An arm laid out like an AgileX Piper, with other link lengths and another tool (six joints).
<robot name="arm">
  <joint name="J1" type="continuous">
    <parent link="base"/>
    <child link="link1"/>
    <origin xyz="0 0 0.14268" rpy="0 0 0"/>
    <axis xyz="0 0 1"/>
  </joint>
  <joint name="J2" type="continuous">
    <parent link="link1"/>
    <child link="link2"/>
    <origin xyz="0 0 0" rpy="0 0 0"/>
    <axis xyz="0 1 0"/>
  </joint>
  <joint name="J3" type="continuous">
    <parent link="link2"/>
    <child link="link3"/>
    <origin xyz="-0.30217 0 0.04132" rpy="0 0 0"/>
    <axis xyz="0 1 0"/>
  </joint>
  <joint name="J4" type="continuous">
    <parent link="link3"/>
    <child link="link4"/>
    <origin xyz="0.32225 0 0.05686" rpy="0 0 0"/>
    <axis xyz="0.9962 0 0.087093"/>
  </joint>
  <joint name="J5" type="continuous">
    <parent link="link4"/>
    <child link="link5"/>
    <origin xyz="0 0 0" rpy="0 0 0"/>
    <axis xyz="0 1 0"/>
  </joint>
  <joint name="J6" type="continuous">
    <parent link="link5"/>
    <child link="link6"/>
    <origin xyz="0.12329 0 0.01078" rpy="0 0 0"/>
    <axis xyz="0.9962 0 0.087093"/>
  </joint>
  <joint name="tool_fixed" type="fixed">
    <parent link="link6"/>
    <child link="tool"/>
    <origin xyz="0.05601 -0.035 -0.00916" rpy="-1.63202 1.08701 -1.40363"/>
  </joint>
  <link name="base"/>
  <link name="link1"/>
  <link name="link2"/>
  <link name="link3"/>
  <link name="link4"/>
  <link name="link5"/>
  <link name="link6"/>
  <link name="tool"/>
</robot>
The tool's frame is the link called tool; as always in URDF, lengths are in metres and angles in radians. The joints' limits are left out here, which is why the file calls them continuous.
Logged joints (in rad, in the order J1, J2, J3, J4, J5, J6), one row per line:
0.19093, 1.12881, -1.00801, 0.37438, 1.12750, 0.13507
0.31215, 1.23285, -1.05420, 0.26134, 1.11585, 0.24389
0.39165, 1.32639, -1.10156, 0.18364, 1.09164, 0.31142
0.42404, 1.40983, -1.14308, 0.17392, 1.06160, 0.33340
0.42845, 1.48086, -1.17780, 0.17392, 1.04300, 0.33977
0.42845, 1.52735, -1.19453, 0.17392, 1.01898, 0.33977
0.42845, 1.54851, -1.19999, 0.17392, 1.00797, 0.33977
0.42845, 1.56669, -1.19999, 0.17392, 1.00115, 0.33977
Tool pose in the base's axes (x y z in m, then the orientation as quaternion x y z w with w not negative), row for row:
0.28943, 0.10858, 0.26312, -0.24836, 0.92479, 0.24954, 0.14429
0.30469, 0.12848, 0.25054, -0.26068, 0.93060, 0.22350, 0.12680
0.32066, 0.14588, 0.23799, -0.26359, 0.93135, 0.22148, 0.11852
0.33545, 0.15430, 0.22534, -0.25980, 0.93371, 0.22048, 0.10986
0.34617, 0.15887, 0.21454, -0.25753, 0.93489, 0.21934, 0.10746
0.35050, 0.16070, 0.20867, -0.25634, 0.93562, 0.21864, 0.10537
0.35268, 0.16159, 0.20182, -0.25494, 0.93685, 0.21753, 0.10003
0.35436, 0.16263, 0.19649, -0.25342, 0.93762, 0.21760, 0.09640
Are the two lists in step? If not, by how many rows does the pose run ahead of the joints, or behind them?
The pose runs 1 row ahead of the joints: the pose in row i belongs to the joints in row i + 1.
